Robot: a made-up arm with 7 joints. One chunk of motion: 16 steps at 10 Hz.
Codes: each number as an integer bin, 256 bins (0 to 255) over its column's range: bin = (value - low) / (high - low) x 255, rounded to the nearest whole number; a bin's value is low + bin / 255 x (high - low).
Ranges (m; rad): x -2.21..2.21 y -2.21..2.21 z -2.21..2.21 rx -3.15..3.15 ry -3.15..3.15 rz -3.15..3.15
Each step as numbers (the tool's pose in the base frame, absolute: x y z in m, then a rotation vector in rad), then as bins.
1 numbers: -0.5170 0.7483 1.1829 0.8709 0.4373 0.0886
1 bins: 98 171 196 163 145 131
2 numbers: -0.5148 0.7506 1.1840 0.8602 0.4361 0.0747
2 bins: 98 171 196 162 145 131
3 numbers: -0.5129 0.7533 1.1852 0.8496 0.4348 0.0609
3 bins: 98 171 196 162 145 130
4 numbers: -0.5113 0.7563 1.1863 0.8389 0.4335 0.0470
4 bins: 98 171 196 161 145 129
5 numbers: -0.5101 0.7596 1.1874 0.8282 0.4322 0.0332
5 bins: 98 171 196 161 145 129
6 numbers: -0.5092 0.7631 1.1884 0.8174 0.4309 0.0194
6 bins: 98 172 196 161 145 128
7 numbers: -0.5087 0.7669 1.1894 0.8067 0.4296 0.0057
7 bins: 98 172 196 160 145 128
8 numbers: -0.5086 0.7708 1.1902 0.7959 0.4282 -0.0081
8 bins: 98 172 196 160 145 127
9 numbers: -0.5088 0.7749 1.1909 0.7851 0.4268 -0.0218
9 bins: 98 172 196 159 145 127
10 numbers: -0.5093 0.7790 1.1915 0.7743 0.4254 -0.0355
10 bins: 98 172 196 159 145 126
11 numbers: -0.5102 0.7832 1.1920 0.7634 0.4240 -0.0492
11 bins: 98 173 196 158 145 126
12 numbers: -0.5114 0.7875 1.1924 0.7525 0.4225 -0.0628
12 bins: 98 173 196 158 145 125
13 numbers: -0.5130 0.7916 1.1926 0.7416 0.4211 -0.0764
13 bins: 98 173 196 158 145 124
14 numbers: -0.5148 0.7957 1.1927 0.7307 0.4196 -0.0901
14 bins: 98 173 196 157 144 124
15 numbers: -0.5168 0.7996 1.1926 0.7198 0.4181 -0.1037
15 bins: 98 174 196 157 144 123
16 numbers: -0.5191 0.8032 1.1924 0.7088 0.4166 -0.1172
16 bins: 98 174 196 156 144 123
